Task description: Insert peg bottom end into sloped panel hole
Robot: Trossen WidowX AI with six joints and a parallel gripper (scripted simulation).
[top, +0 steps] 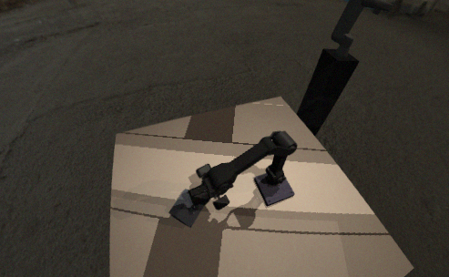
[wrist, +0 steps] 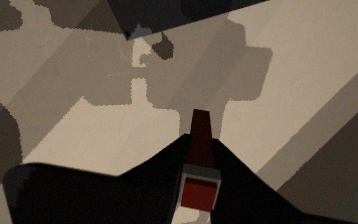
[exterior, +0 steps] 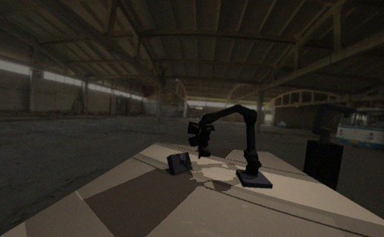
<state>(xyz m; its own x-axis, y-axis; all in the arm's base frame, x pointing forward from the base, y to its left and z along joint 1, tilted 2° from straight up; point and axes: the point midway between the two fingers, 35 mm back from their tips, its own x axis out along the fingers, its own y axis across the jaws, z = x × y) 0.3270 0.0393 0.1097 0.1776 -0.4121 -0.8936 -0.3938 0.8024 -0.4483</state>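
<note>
My gripper tip is now 11 cm short of the panel, 7 cm to the right of it and 6 cm above it. From my gripper tip the other things lie so: red square peg: 1 cm to the left, 1 cm above.
</note>
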